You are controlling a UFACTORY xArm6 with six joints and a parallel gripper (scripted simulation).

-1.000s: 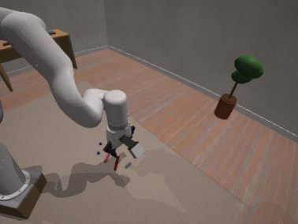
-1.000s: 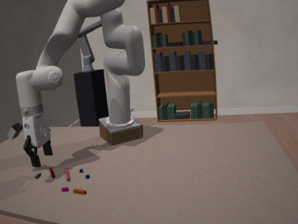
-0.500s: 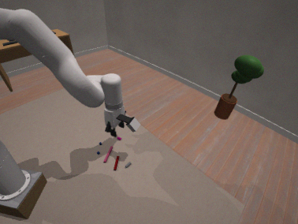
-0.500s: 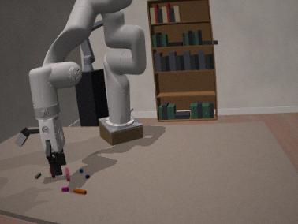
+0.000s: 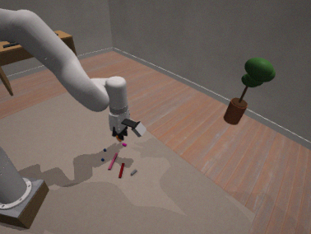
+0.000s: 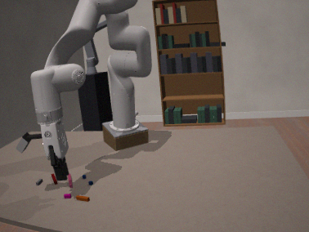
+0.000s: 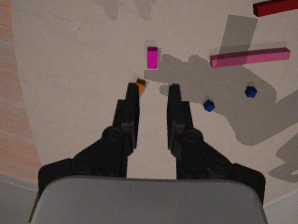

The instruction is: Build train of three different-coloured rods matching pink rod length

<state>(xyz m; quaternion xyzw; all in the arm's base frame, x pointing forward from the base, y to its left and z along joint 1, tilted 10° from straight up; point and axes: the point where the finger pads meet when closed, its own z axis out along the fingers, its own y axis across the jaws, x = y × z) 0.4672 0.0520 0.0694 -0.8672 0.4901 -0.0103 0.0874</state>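
Now: hand 8 cm above the magenta rod. Also, from my hand: orange rod: 1 cm behind, 5 cm to the left, 8 cm below; red rod: 7 cm behind, 13 cm to the right, 8 cm below; pink rod: 8 cm behind, 6 cm to the right, 8 cm below.
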